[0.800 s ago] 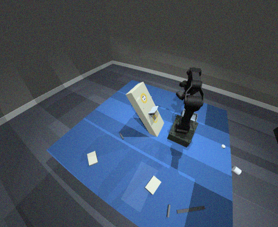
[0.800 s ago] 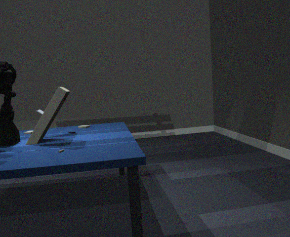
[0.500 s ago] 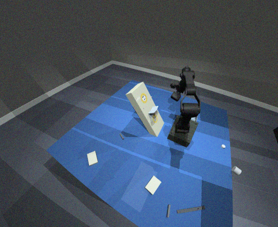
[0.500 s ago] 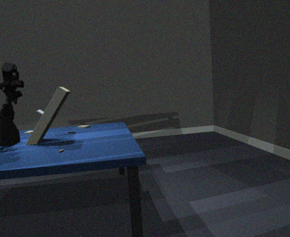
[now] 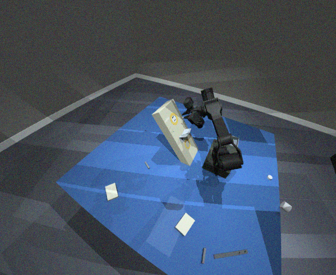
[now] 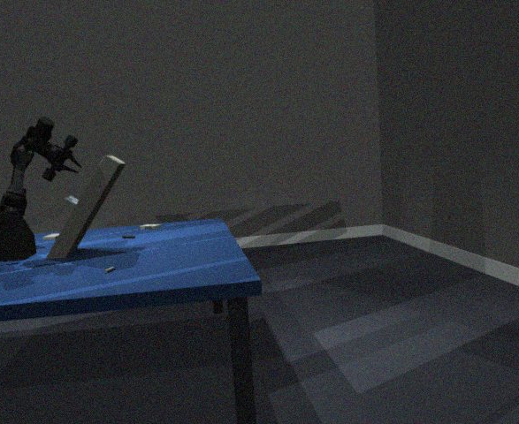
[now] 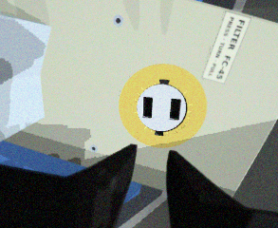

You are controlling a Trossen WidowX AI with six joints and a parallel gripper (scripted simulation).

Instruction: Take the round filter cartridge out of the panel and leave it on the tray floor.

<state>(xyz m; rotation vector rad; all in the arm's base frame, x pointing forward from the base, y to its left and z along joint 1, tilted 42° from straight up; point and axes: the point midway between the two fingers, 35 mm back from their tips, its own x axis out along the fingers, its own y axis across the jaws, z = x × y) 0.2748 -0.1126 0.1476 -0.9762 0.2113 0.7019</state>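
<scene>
The white round filter cartridge is 60 mm ahead of my gripper tip, 20 mm to the left of it and 40 mm below it. The rest, counted from my gripper tip: grey ledge: 40 mm behind, 10 mm to the left, 130 mm below.
</scene>
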